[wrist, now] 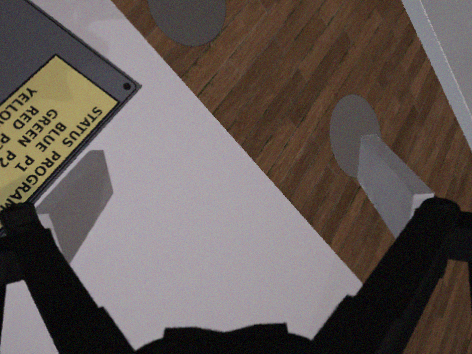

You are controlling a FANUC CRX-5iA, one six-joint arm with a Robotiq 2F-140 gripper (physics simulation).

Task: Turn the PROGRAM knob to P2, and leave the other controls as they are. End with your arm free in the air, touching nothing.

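Places are measured from the arm's base along level axes (x left, y ahead, z down), in metres.
Pixels of known places: gripper, between the fingertips: (232,165).
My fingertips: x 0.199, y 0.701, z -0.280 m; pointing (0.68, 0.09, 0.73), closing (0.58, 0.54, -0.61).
Observation:
Behind a point stands the place of what it marks.
The dark grey control panel (25,42) {x 0.229, y 0.567, z -0.060 m} fills the upper left, with its corner screw near the white surface. On it is a yellow label (77,85) {x 0.229, y 0.622, z -0.084 m} with rows that read STATUS PROGRAM, BLUE P1, GREEN P2, and RED and YELLOW rows cut off by the frame's edge. The PROGRAM knob does not show in this view. My gripper (232,165) {x 0.199, y 0.701, z -0.280 m} is wide open, with nothing between its fingers. Its left finger overlaps the panel's lower right edge in the picture; its right finger is over the floor. The height of the fingers above the panel cannot be told.
A white table top (200,235) {x 0.247, y 0.910, z 0.068 m} runs diagonally under the panel, its edge crossing from the upper left to the lower right. Beyond it are the brown wooden floor (280,100) with grey round spots and a pale wall (452,30) at the upper right.

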